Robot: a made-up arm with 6 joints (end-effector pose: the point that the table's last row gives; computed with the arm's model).
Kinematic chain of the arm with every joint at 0, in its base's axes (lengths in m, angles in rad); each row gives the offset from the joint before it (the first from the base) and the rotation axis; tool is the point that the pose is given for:
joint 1: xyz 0 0 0.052 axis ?
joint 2: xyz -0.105 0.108 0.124 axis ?
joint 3: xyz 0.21 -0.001 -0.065 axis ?
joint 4: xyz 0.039 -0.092 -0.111 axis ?
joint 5: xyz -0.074 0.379 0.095 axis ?
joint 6: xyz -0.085 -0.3 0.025 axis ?
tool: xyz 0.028 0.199 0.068
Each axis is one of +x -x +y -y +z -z.
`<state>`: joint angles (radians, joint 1 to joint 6).
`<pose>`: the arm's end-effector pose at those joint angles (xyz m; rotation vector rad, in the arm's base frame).
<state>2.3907 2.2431 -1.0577 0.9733 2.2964 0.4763</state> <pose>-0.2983 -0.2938 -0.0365 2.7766 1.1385 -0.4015</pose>
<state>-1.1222 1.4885 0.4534 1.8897 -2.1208 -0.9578</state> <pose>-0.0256 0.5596 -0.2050 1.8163 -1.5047 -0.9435</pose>
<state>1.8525 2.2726 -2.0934 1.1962 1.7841 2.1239</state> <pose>-0.1114 0.0405 0.0026 -1.1660 1.2135 -2.5580</pose>
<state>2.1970 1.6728 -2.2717 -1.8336 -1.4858 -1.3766</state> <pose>0.1487 -0.0210 -0.1319 -1.2085 1.5685 -1.3228</pose>
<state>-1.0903 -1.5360 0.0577 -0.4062 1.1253 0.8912</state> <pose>0.2938 0.2973 0.4260 -0.7230 0.1709 -2.0562</pose>
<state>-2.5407 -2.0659 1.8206 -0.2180 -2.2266 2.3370</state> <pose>-0.1866 -0.0924 0.4934 0.1672 0.1511 -2.0889</pose>
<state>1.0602 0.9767 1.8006 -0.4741 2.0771 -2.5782</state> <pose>-0.3453 -0.2288 -0.1730 0.0504 -1.1224 -1.7360</pose>
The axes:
joint 1: +z
joint 2: +y
joint 3: -x
joint 4: -y
joint 5: -x
joint 6: +y

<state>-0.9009 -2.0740 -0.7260 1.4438 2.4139 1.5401</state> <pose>0.2794 0.4476 0.2230 1.7284 -1.2328 -1.5174</pose>
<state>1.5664 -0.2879 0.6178 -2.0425 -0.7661 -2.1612</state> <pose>-0.3208 0.2975 0.1700 -0.2261 -1.0300 0.6619</pose>
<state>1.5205 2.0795 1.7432 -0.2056 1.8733 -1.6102</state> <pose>-0.1771 -0.5140 0.3379 -0.3471 -0.4627 -1.0636</pose>
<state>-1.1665 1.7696 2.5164 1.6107 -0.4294 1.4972</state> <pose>-0.2176 0.0793 -0.0150 -0.5368 1.3856 1.5503</pose>
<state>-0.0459 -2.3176 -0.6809 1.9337 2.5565 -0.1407</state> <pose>-0.2310 0.6165 0.3510 1.4772 -0.9147 -2.2939</pose>
